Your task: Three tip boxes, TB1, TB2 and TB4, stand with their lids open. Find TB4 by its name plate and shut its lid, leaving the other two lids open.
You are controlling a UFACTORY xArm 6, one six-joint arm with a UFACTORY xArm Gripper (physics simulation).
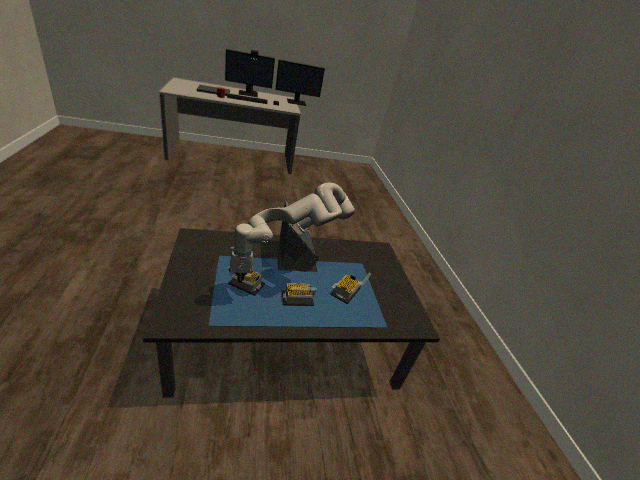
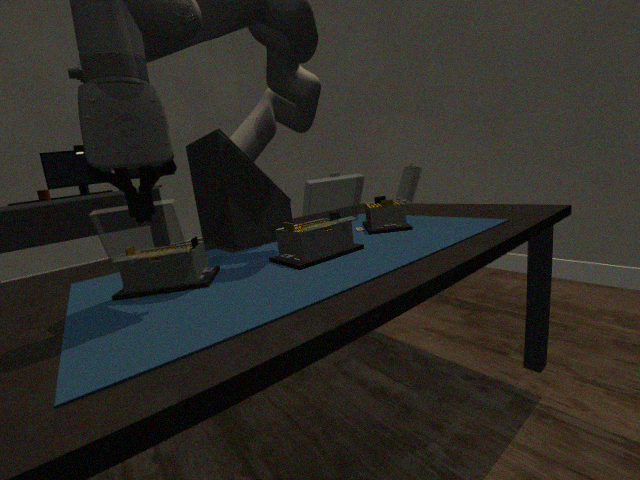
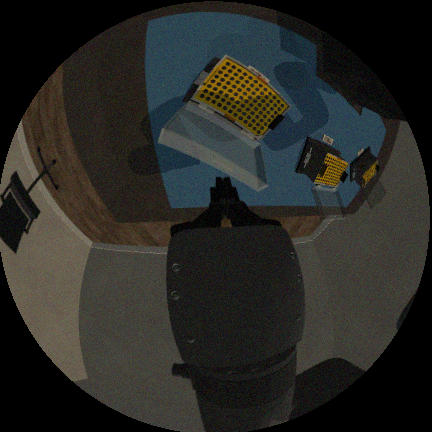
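Pixels of known places: gripper, fingertip midpoint: (image 1: 240,280) (image 2: 144,221) (image 3: 221,185); arm's base, origin of the base link: (image 1: 298,223) (image 2: 228,167).
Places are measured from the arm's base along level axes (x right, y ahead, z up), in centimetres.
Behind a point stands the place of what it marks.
Observation:
TB4 (image 1: 249,281) @(x 21.9, y 41.5, z -10.4 cm) (image 2: 160,269) @(x 24.9, y 36.5, z -16.8 cm) (image 3: 242,95) is the tip box nearest my gripper, with yellow tips; its name plate is mostly hidden and unreadable now. Its clear lid (image 2: 116,235) @(x 29.9, y 37.9, z -10.1 cm) (image 3: 215,142) @(x 27.3, y 39.0, z -9.9 cm) stands open, leaning back from the box. My gripper (image 1: 240,277) @(x 26.0, y 44.0, z -8.4 cm) (image 2: 140,217) @(x 26.0, y 44.0, z -8.4 cm) (image 3: 221,185) @(x 26.0, y 44.0, z -8.4 cm) is shut and empty, its tips beside the outer edge of this lid; contact cannot be told. The middle tip box (image 1: 298,295) @(x -1.9, y 46.2, z -11.9 cm) (image 2: 316,243) @(x -0.3, y 43.6, z -17.2 cm) (image 3: 331,170) and the far tip box (image 1: 346,288) @(x -27.3, y 35.9, z -13.4 cm) (image 2: 386,217) (image 3: 369,173) @(x -29.9, y 30.6, z -14.9 cm) also have open lids. Their plates are too blurred to read.
The boxes stand on a blue mat (image 1: 258,315) @(x 15.7, y 53.0, z -20.6 cm) (image 2: 206,330) @(x 22.8, y 56.5, z -20.6 cm) (image 3: 170,55) @(x 35.7, y 23.8, z -20.6 cm) on the dark table (image 1: 413,315) @(x -64.8, y 43.1, z -20.9 cm) (image 2: 330,330) @(x 12.3, y 65.8, z -21.0 cm). The dark wedge-shaped arm base (image 1: 297,250) @(x -0.8, y 15.2, z -8.1 cm) (image 2: 237,206) @(x 4.1, y 15.8, z -10.4 cm) stands behind the mat. A desk (image 1: 186,88) with monitors is far behind.

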